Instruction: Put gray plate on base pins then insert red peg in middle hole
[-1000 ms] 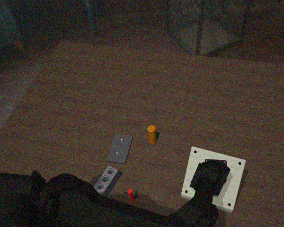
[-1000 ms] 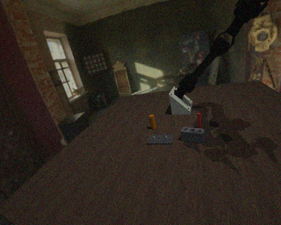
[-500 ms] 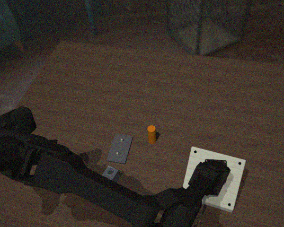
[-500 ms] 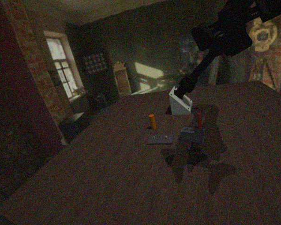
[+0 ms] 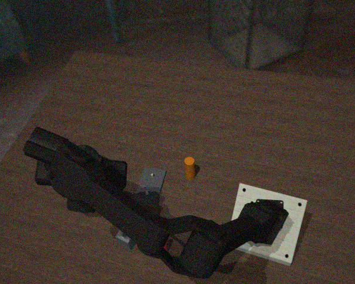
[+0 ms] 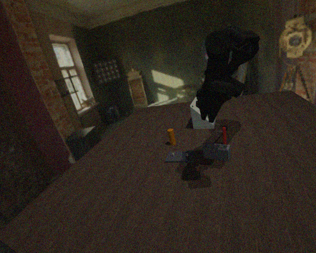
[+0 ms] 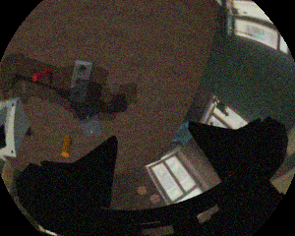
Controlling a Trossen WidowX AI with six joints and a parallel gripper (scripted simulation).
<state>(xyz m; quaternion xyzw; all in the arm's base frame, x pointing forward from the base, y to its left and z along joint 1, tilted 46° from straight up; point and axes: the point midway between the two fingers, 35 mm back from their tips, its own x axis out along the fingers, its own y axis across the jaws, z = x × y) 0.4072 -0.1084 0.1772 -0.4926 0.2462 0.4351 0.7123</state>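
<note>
My gripper tip is 100 mm past the gray plate, 20 mm to the right of it and 170 mm above it. Round my gripper tip: orange cylinder 220 mm behind, 180 mm to the right, 170 mm below; red peg 190 mm behind, 60 mm to the left, 170 mm below.
</note>
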